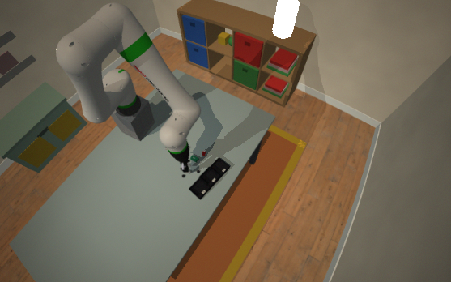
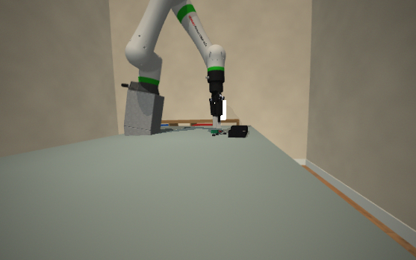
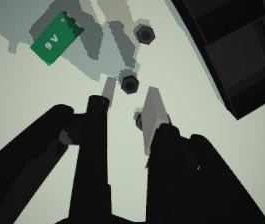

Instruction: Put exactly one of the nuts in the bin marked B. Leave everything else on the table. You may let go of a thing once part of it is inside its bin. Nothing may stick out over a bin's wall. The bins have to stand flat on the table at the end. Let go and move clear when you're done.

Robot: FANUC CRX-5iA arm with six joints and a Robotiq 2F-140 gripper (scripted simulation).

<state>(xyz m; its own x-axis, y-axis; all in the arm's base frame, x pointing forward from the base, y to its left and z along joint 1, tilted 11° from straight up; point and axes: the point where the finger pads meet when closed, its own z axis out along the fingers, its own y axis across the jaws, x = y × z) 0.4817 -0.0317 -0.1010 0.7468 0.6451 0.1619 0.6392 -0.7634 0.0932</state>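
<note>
Right now my hand is 8 cm to the right of the green part, 6 cm above it and 2 cm past it. The rest, counted from my hand: small red part 15 cm to the left, 7 cm below, 1 cm behind.
</note>
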